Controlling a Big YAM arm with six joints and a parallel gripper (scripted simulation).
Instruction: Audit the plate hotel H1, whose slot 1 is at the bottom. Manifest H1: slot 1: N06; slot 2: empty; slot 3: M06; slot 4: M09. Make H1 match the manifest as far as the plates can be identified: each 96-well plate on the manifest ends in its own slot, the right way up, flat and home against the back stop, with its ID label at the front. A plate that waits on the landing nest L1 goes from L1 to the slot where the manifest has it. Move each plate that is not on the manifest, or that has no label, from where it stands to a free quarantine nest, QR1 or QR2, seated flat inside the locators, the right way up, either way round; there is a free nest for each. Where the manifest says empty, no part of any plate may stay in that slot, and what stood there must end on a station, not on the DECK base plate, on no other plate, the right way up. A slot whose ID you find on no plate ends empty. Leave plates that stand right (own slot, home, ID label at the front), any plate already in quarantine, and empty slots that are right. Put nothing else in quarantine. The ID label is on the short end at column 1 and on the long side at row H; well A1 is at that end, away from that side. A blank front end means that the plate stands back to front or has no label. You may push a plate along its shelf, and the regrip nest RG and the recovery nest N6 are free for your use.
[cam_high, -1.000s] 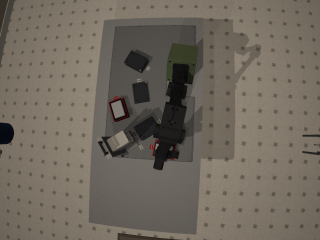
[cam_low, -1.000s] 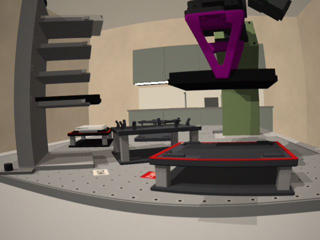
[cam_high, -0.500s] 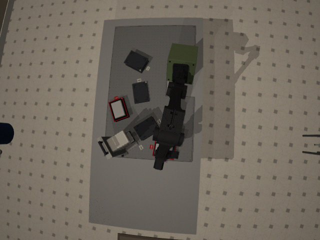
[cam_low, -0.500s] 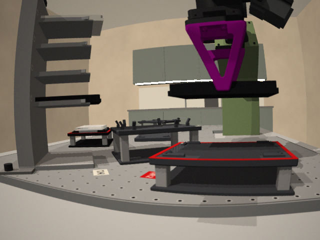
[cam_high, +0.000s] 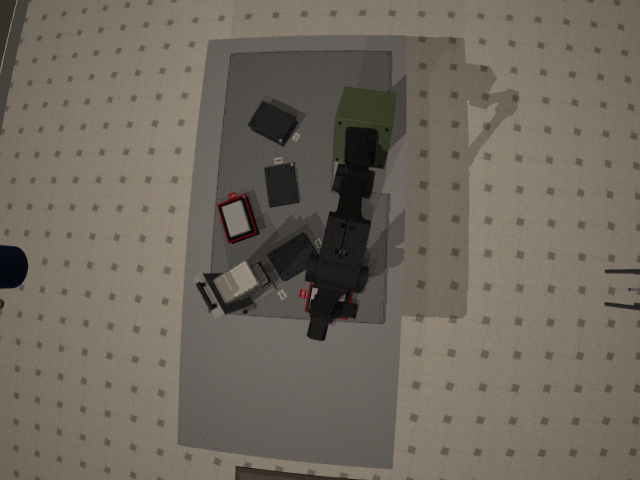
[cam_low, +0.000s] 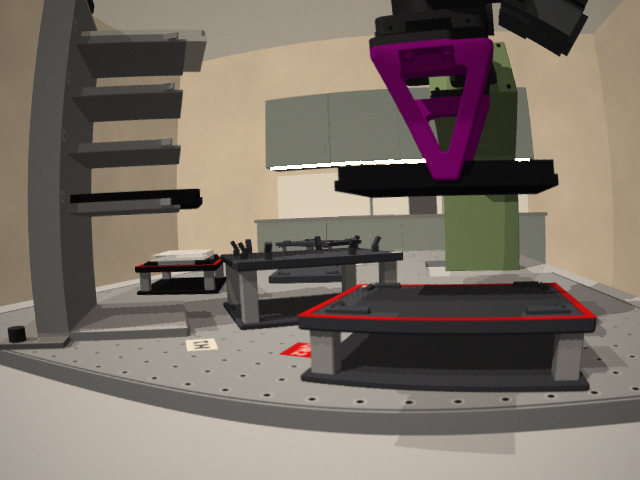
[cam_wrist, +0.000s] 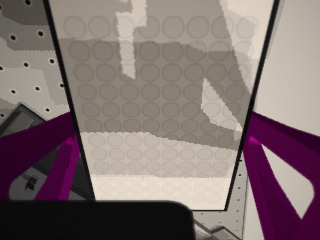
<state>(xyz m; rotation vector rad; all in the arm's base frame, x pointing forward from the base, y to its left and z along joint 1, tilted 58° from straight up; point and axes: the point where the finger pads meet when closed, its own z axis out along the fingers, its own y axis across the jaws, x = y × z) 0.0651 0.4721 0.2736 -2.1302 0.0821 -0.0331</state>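
Now: the quarantine nest QR2 8 cm below my hand. Round my hand: regrip nest RG (15 cm ahead, 14 cm to the right, 6 cm below); then QR2 tag (12 cm below, 11 cm ahead); then A1 mark (14 cm to the right, 6 cm below, 6 cm ahead).
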